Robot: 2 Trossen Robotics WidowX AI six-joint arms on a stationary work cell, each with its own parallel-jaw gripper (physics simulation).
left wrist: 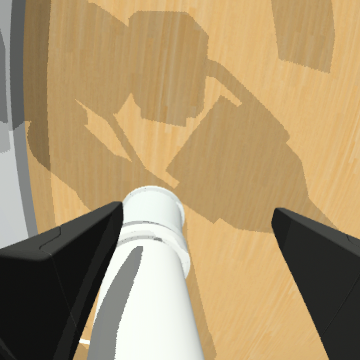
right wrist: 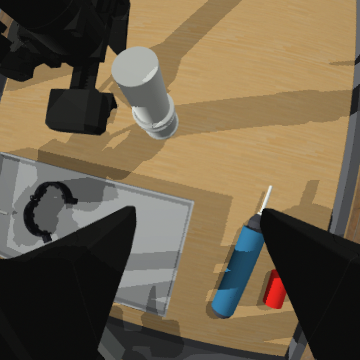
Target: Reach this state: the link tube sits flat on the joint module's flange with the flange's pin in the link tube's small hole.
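Places are measured from the left arm's base along level axes (x down, y ahead, z right), in millimetres.
Pixels of known places: left gripper, between the fingertips: [left wrist: 199, 213]; right gripper, between the fingertips: [right wrist: 198, 215].
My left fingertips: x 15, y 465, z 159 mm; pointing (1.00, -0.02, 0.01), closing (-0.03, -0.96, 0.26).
Note:
Behind a point stands the place of what it marks.
A white cylinder [left wrist: 150, 300] @(x -14, y 479, z 127 mm) [right wrist: 145, 92] @(x -49, y 489, z 85 mm), which looks like the link tube, stands upright on the table, with a collar near its lower end. I cannot tell whether the part below the collar belongs to a joint module; no separate joint module, pin or small hole can be made out. My left gripper [left wrist: 199, 213] @(x 15, y 465, z 159 mm) is open and empty; in the left wrist view the cylinder appears beside the inner face of its left finger, partly overlapped by it. My right gripper [right wrist: 198, 215] @(x -158, y 571, z -11 mm) is open and empty, over the area between the tray and the screwdriver.
A grey tray [right wrist: 160, 215] @(x 98, y 637, z 34 mm) holds a black C-shaped clamp [right wrist: 31, 215] @(x 93, y 748, z 275 mm). A blue screwdriver [right wrist: 239, 270] @(x 61, y 660, z -120 mm) and a red piece [right wrist: 273, 291] @(x 71, y 676, z -193 mm) lie right of it. Part of the left arm [right wrist: 80, 111] @(x -84, y 537, z 122 mm) is beside the white cylinder. A grey edge [left wrist: 17, 100] @(x 94, y 619, z 172 mm) borders the left wrist view's left side.

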